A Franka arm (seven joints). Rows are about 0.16 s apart.
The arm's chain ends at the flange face. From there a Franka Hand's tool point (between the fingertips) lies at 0.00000 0.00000 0.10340 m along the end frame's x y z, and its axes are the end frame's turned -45 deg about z.
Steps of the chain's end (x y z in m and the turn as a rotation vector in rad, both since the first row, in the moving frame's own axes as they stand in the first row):
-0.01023, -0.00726, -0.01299, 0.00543, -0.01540, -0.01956
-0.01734, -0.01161, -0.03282, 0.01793, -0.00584, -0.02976
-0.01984, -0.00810, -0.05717, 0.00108, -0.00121, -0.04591
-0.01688, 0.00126, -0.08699, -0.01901, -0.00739, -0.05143
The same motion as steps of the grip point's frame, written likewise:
-0.00284, -0.01388, -0.01300, 0.01473, -0.00705, -0.01956
-0.00319, -0.02222, -0.03284, 0.01681, 0.00855, -0.02976
-0.00831, -0.01992, -0.05717, 0.00162, -0.00009, -0.04591
-0.01473, -0.01015, -0.08701, -0.00822, -0.01867, -0.05143

